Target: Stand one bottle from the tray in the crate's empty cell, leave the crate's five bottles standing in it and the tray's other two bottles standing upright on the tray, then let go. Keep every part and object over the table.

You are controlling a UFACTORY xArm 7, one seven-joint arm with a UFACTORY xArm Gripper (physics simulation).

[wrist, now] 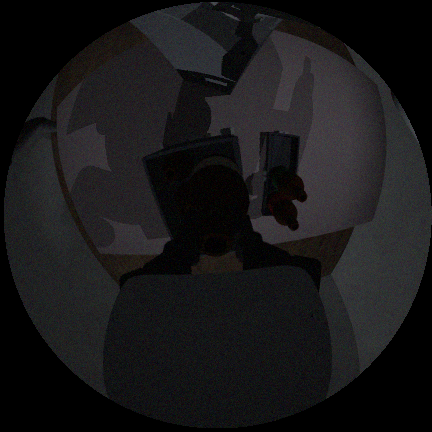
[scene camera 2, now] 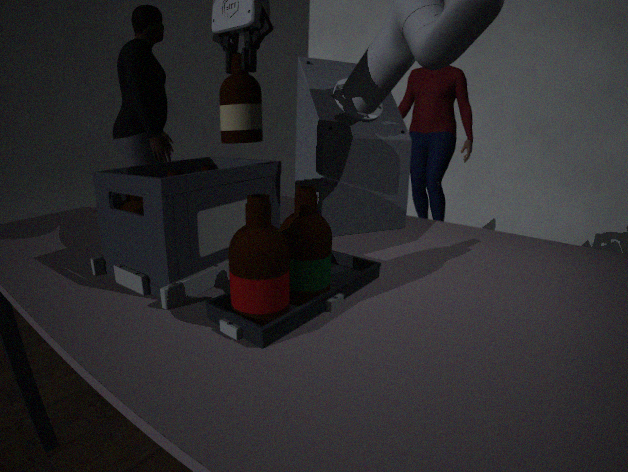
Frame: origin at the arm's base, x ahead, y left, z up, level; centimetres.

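Seen in the pictures: gripper, fingertip midpoint: (wrist: 214, 218) (scene camera 2: 240, 72); arm's base, link origin: (scene camera 2: 357, 100).
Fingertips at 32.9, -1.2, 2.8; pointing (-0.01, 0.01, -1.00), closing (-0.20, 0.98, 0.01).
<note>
Offsets run from my fingertips to a thing's top centre, as dx, dy, dz. "spot": to the spot under its first point.
My gripper (scene camera 2: 240, 59) (wrist: 214, 218) is shut on the neck of the brown bottle with a cream label @[+0.0, +0.1, +3.2] (scene camera 2: 241, 117) (wrist: 214, 200), which hangs upright above the crate, clear of its rim. The grey crate @[+8.6, -2.6, -15.9] (scene camera 2: 130, 230) (wrist: 156, 187) stands on the table at the left in the scene view. The held bottle hides most of its inside in the wrist view, so the empty cell cannot be made out. A red-label bottle @[+13.2, +21.3, -17.5] (scene camera 2: 259, 294) (wrist: 284, 211) and a green-label bottle @[+4.6, +20.8, -17.5] (scene camera 2: 310, 274) (wrist: 292, 184) stand upright on the dark tray @[spot: -2.2, +24.8, -30.9] (scene camera 2: 355, 276) (wrist: 298, 145).
Small pale blocks (scene camera 2: 130, 279) (scene camera 2: 172, 295) sit by the crate's base, and others (scene camera 2: 230, 329) (scene camera 2: 335, 302) by the tray. A large grey slanted housing (scene camera 2: 375, 187) (wrist: 195, 50) stands behind the tray. Two people stand beyond the table (scene camera 2: 406, 380). The light is dim.
</note>
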